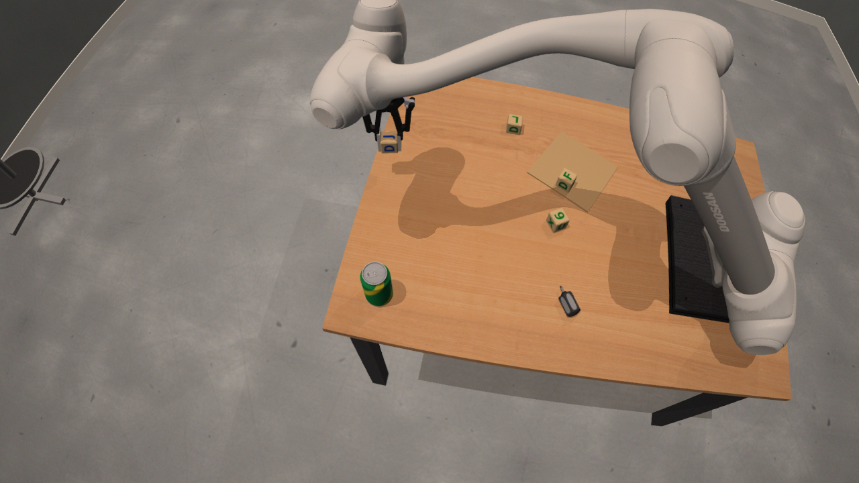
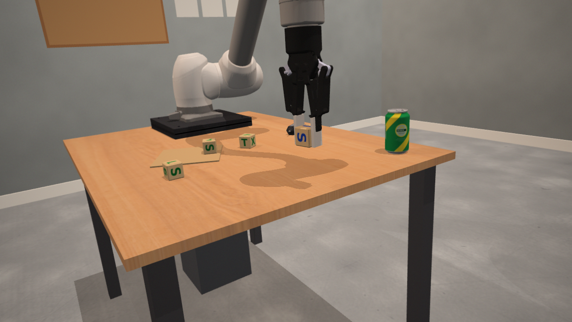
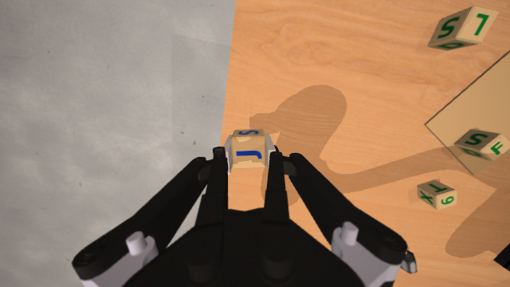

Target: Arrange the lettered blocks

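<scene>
My hand is 50 cm past the tan mat, 4 cm to the left of it and 13 cm above it. Round my hand: blue-lettered block: 1 cm below; soda can: 36 cm to the left, 7 cm below; black tool: 45 cm behind, 36 cm to the left, 11 cm below.
</scene>
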